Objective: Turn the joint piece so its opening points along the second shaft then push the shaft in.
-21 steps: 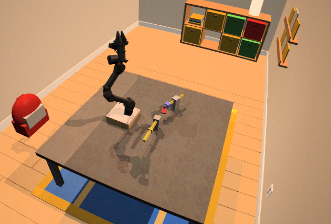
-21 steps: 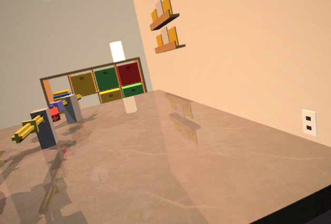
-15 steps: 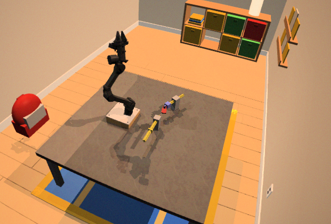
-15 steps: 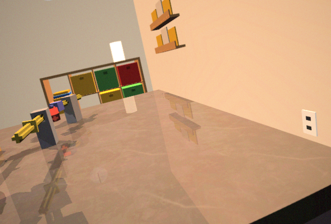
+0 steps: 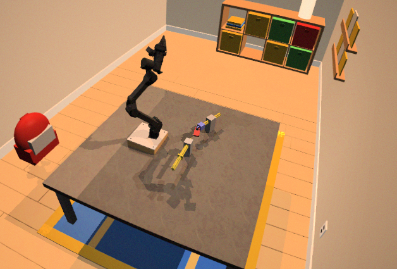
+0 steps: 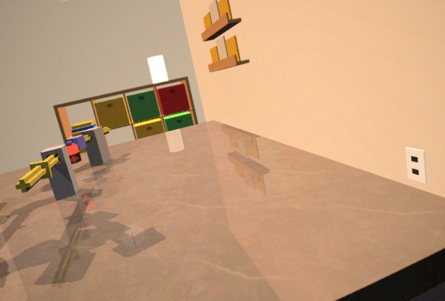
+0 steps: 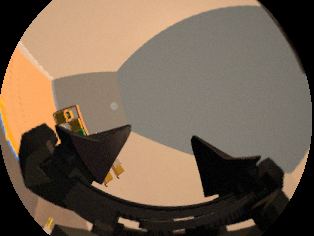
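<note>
My gripper tip is now 68 cm above the red square joint piece, 26 cm short of it and 2 cm to the left of it.
</note>
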